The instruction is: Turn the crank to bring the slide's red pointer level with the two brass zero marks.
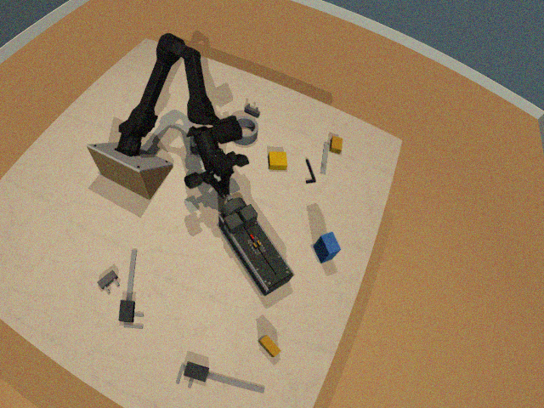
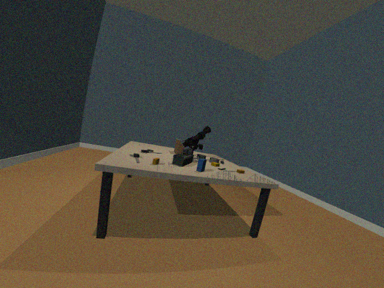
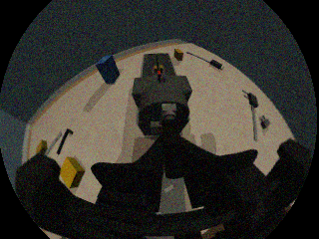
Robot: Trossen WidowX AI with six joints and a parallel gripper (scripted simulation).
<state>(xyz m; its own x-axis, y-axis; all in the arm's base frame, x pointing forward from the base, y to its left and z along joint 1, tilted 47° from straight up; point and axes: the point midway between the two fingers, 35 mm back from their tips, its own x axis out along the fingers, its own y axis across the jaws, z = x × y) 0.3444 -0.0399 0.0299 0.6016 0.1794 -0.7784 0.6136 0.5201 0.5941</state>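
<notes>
My gripper tip is 30 mm below the crank handle, 10 mm to the right of it and 10 mm past it. From my gripper tip the other things lie so: yellow block 250 mm to the left, 90 mm ahead, 80 mm below; then red pointer 120 mm ahead, 80 mm to the right, 10 mm below; then black hex key 240 mm to the left, 210 mm ahead, 90 mm below.
</notes>
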